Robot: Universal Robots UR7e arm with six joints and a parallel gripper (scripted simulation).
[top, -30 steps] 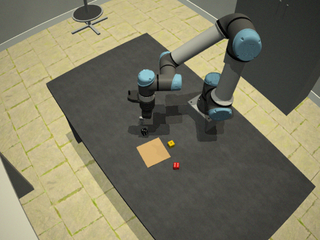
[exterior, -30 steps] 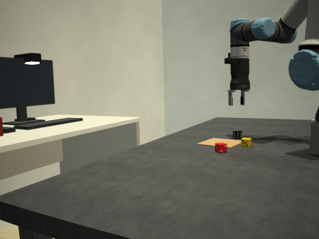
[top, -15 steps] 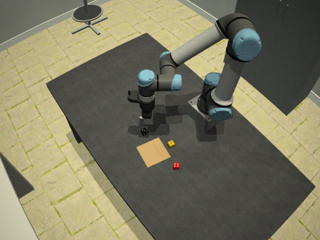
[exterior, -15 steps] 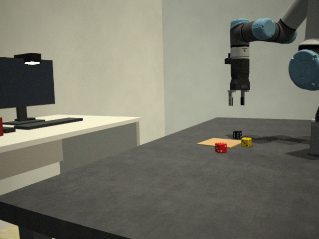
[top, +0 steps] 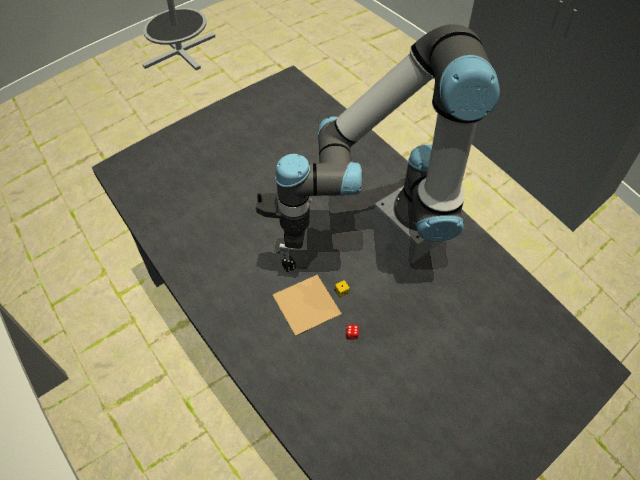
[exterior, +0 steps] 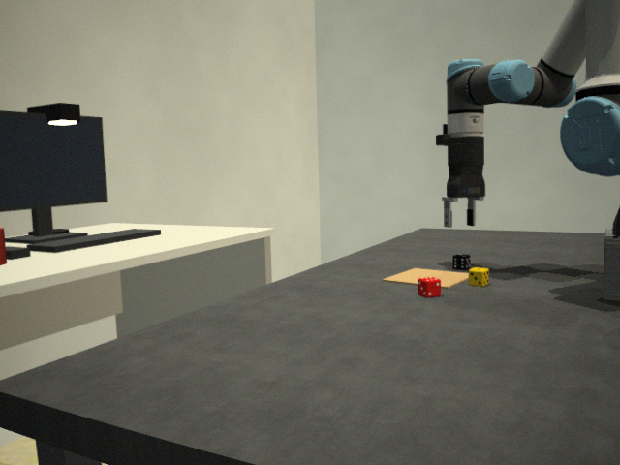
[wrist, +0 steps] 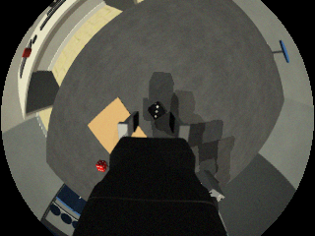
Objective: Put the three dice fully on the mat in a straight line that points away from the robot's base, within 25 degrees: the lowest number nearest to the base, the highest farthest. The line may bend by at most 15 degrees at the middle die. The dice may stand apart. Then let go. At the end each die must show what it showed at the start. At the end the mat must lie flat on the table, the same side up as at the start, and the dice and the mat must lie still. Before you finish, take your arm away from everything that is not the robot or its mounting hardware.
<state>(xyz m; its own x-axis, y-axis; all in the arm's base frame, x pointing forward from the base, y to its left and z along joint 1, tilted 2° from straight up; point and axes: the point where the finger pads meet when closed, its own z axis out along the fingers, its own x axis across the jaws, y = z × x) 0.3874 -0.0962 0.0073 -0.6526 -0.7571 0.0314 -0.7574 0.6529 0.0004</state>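
The black die is 10 cm below my hand. The rest, counted from my hand: tan mat 2 cm ahead, 13 cm to the left, 11 cm below; then yellow die 8 cm behind, 15 cm to the left, 10 cm below; then red die 3 cm behind, 27 cm to the left, 10 cm below.
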